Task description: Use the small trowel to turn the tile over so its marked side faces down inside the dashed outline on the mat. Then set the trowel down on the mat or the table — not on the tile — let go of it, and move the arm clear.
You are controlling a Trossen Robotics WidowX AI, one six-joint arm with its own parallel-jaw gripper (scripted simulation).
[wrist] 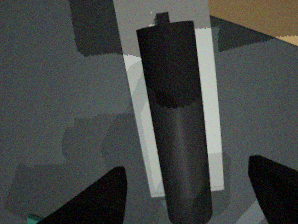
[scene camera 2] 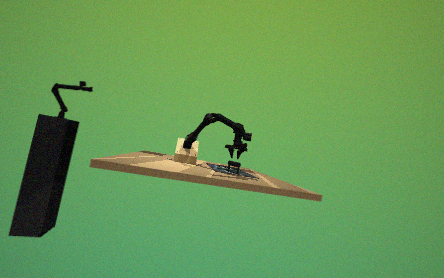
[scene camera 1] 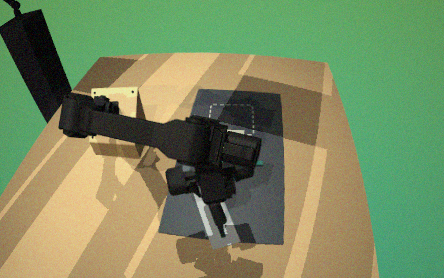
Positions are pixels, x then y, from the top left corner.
Labels:
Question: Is my gripper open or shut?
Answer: Open.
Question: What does my gripper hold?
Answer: Nothing.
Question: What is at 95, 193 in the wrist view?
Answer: My gripper.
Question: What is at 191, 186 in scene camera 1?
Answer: My gripper.

